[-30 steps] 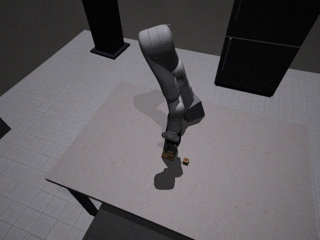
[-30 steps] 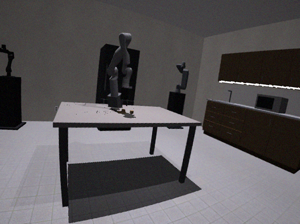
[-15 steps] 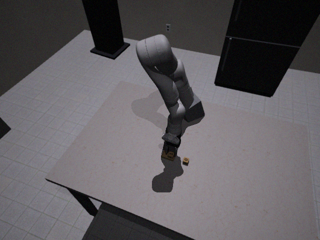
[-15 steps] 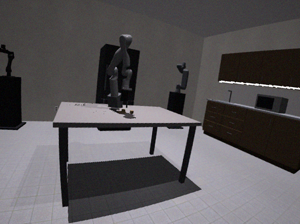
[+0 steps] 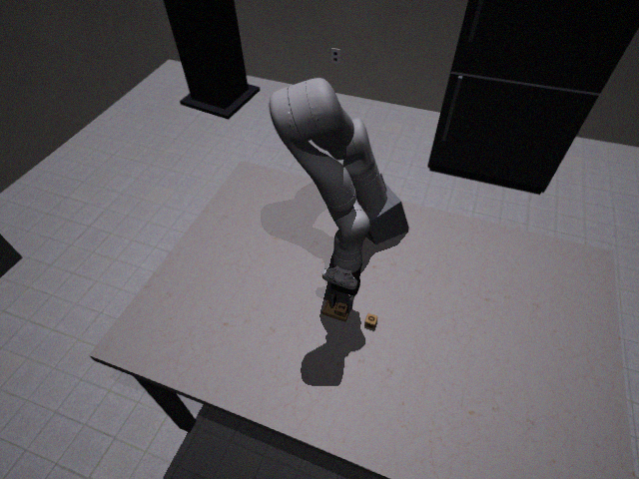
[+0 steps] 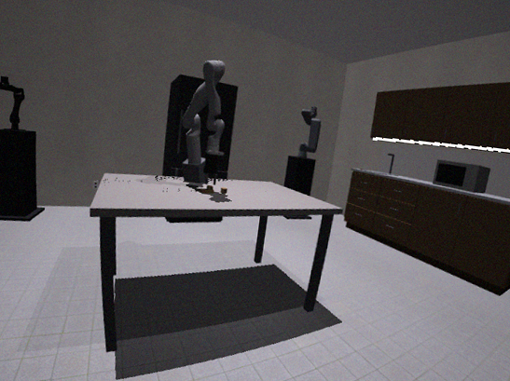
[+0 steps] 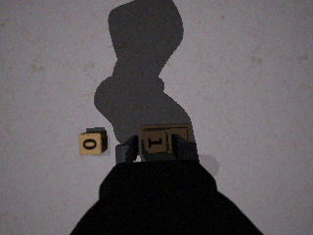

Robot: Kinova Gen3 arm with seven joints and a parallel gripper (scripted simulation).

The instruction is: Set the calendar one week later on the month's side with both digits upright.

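My gripper is now 40 mm above the wooden cube. Round my hand: wooden tray (20 mm to the right, 60 mm below).
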